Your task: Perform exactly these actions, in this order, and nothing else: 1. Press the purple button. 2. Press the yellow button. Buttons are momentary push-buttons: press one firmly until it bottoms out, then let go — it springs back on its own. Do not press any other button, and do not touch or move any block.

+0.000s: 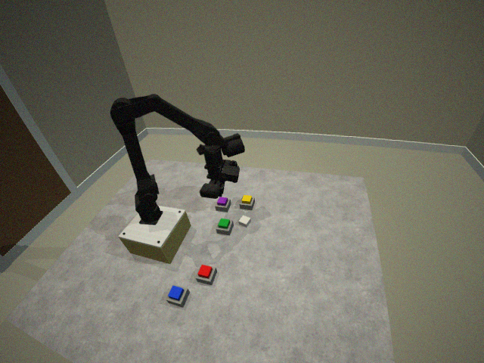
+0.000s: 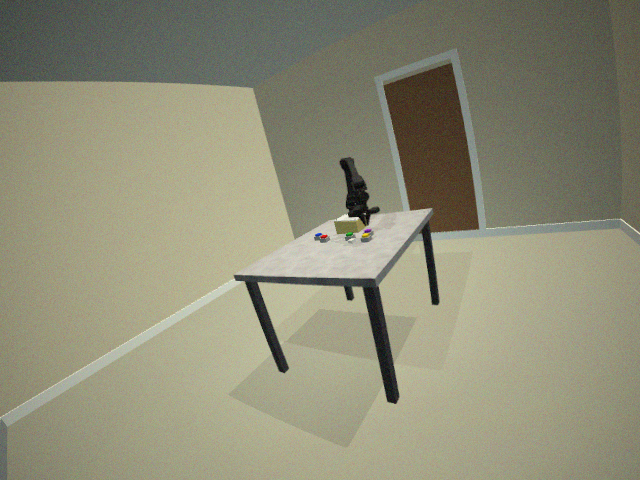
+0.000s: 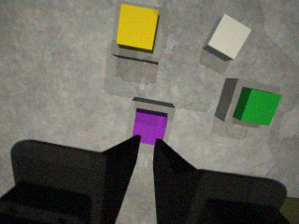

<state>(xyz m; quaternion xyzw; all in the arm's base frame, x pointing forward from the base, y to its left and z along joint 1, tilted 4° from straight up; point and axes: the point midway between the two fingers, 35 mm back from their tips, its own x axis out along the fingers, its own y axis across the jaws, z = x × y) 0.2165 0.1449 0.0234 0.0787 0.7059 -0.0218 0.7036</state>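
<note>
The purple button lies 30 mm below my gripper tip. Round my gripper tip: white block 90 mm ahead, 80 mm to the right, 60 mm below; green button 30 mm ahead, 110 mm to the right, 30 mm below; yellow button 90 mm ahead, 10 mm to the left, 30 mm below.
</note>
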